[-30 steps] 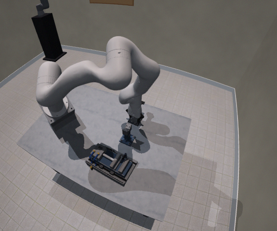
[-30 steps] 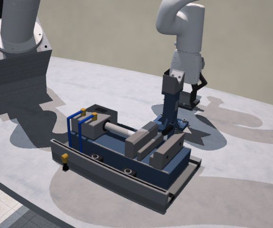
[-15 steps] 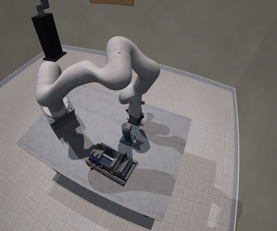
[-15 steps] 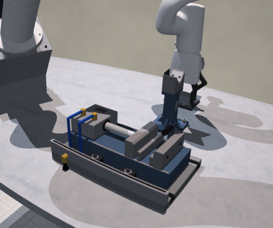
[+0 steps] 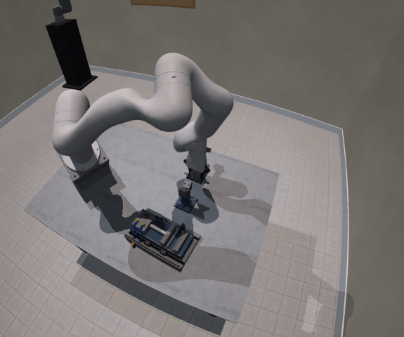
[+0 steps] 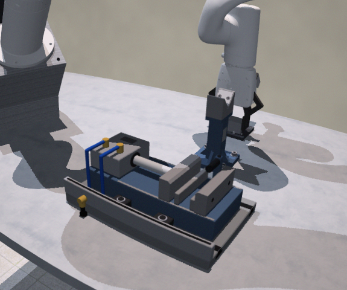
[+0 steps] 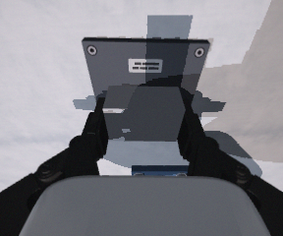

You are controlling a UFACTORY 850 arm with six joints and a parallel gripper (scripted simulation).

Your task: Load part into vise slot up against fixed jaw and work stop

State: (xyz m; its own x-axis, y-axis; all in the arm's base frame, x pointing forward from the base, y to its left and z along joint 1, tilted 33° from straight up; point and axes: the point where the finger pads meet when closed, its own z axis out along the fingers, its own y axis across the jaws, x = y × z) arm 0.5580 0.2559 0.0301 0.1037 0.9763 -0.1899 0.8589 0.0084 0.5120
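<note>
My hand is 3 cm above the dark infeed plate and 1 cm to the right of it. Round my hand: black work stop: 36 cm to the right, 6 cm ahead, 6 cm above; then part: 2 cm below; then blue post: 18 cm to the right, 2 cm above, 1 cm ahead.
</note>
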